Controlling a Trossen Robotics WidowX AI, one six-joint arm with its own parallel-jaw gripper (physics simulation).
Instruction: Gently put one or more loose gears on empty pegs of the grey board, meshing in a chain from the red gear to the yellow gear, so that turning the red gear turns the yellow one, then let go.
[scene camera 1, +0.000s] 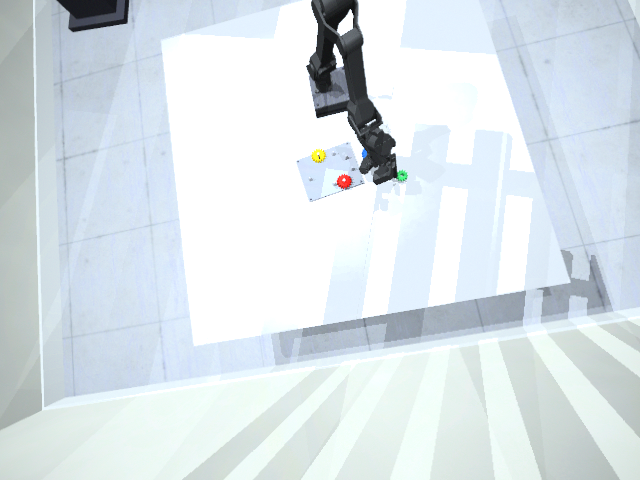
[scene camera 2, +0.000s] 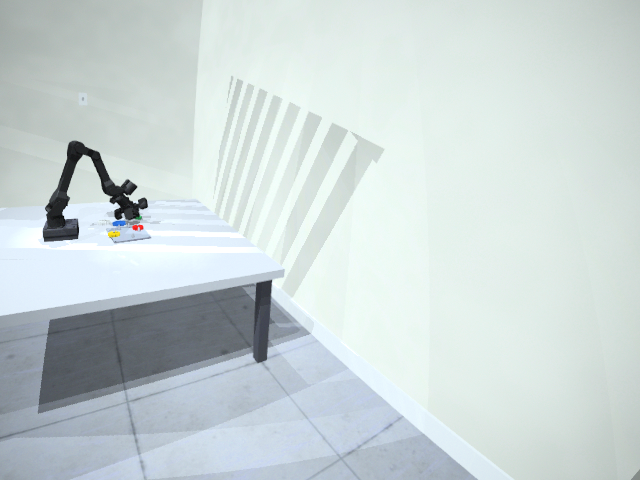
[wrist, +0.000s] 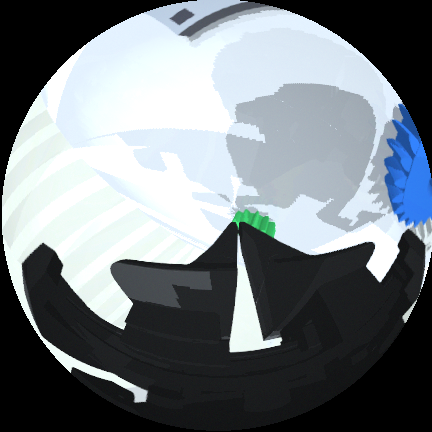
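Seen in the pictures: gripper, fingertip midpoint: (scene camera 1: 396, 177) (scene camera 2: 139, 216) (wrist: 236, 227); arm's base at its link origin: (scene camera 1: 323, 84) (scene camera 2: 56, 226).
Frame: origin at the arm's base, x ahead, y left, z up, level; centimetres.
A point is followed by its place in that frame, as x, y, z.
The grey board (scene camera 1: 319, 171) @[31.2, -3.1, -4.8] (scene camera 2: 124, 238) @[30.3, -7.8, -4.8] bears the red gear (scene camera 1: 344, 181) @[36.5, 5.9, -3.0] (scene camera 2: 137, 227) @[35.9, 3.4, -3.3] near one corner and the yellow gear (scene camera 1: 318, 155) @[25.9, -3.1, -2.9] (scene camera 2: 114, 234) @[25.8, -5.5, -3.5] near the opposite edge, with several bare pegs between and around them. My gripper (wrist: 236, 227) @[36.1, 24.1, -3.4] is shut and empty, low over the table on the board's right in scene camera 1. The green gear (scene camera 1: 402, 175) @[35.3, 26.9, -4.5] (scene camera 2: 138, 218) @[35.6, 24.9, -4.9] (wrist: 257, 222) @[34.8, 25.0, -4.6] is just beyond the fingertips, partly hidden by them in the wrist view; contact cannot be told. The blue gear (scene camera 1: 364, 153) @[26.1, 13.7, -4.0] (scene camera 2: 118, 223) @[26.0, 13.6, -4.0] (wrist: 417, 180) lies loose off the board, partly under the arm in scene camera 1.
A pale white gear (scene camera 2: 103, 222) @[18.2, 17.1, -4.2] lies near the blue one, on the arm base's side. The arm base (scene camera 1: 330, 98) @[6.1, 2.4, 0.1] (scene camera 2: 61, 230) @[3.1, -4.4, -0.8] stands behind the board. The white table (scene camera 1: 248, 258) @[62.3, -31.0, -5.6] (scene camera 2: 180, 268) @[52.8, -43.5, -5.6] carries everything, with strong light stripes and shadows across it.
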